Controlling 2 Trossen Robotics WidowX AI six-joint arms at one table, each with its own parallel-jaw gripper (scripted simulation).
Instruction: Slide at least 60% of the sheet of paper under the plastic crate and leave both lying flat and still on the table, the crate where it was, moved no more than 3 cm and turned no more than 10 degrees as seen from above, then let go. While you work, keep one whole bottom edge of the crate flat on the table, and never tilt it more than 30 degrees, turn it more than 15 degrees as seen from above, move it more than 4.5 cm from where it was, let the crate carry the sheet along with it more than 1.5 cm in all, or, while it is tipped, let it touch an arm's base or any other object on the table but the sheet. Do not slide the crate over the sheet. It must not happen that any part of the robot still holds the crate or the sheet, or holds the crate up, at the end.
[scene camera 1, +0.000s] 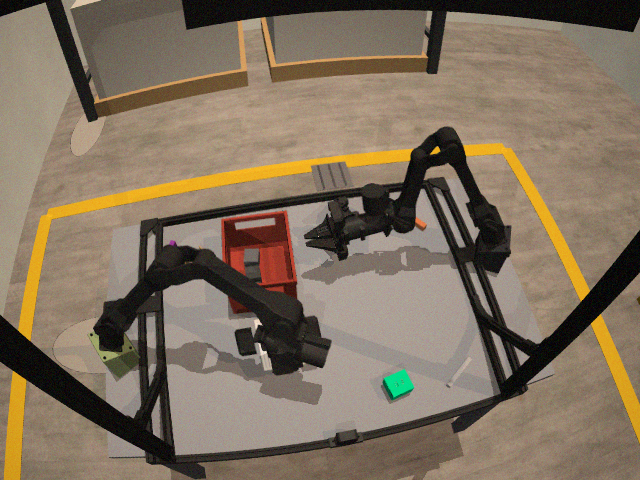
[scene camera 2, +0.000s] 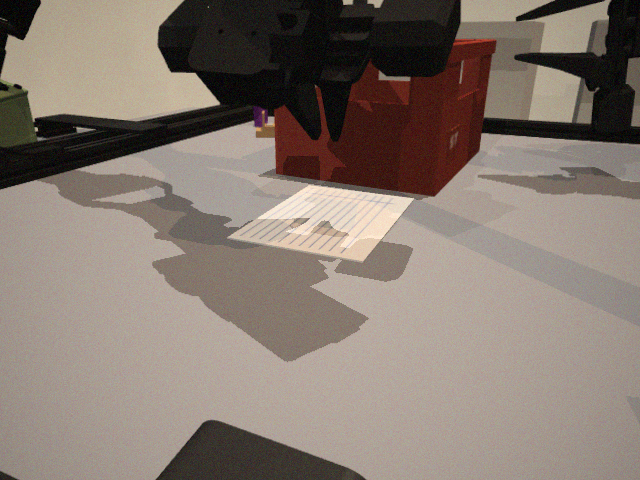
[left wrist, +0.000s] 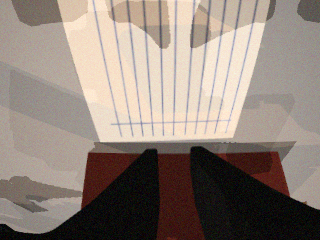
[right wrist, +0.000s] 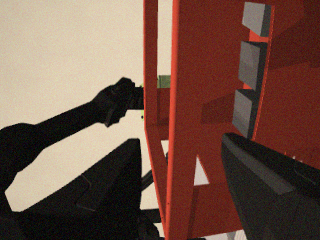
In view: the left gripper (scene camera 2: 327, 137), the right gripper (scene camera 2: 515, 38) and a sheet of paper (scene camera 2: 344, 224).
The sheet of paper shows as well in the left wrist view (left wrist: 145, 77). The left gripper shows as well in scene camera 1 (scene camera 1: 277, 334) and in the left wrist view (left wrist: 173, 158). The right gripper shows as well in scene camera 1 (scene camera 1: 305, 240) and in the right wrist view (right wrist: 181, 147).
